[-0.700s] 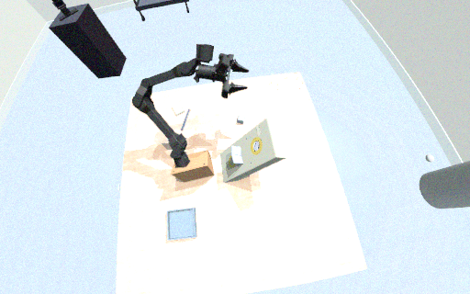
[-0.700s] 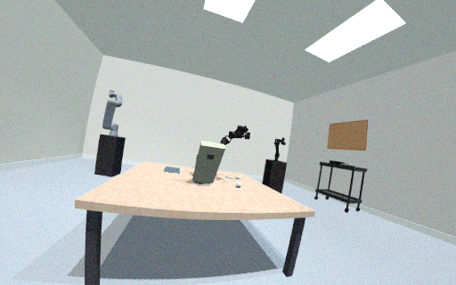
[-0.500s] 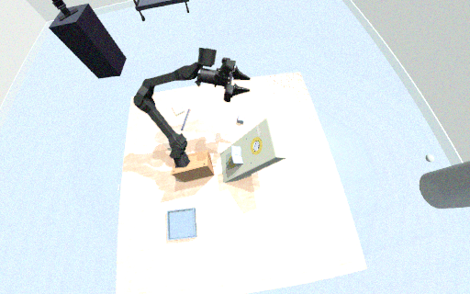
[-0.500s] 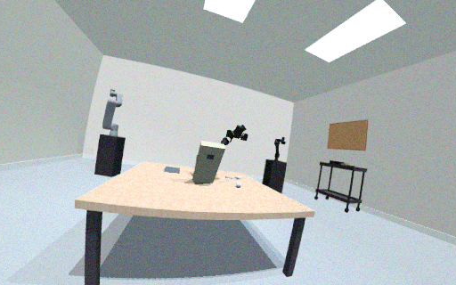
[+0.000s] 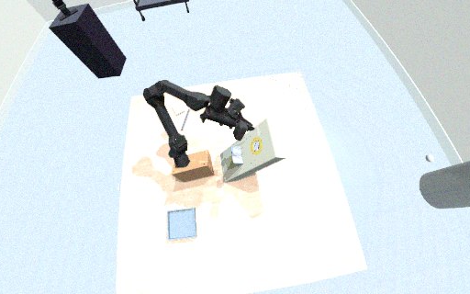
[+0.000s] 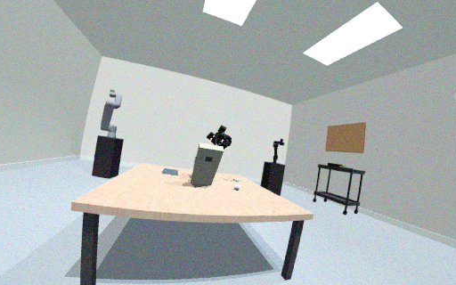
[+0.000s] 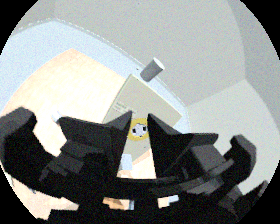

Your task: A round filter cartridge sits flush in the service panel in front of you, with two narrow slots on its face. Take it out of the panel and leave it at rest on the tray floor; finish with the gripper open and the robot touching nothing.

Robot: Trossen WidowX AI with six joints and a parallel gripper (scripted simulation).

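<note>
Now: gripper tip 9 cm above the round filter cartridge, 5 cm to the left of it and 3 cm short of it. From my gripper tip the other things lie so: service panel (16 cm below, 6 cm to the right, 2 cm behind); blue tray (39 cm behind, 38 cm to the right, 33 cm below).
</note>
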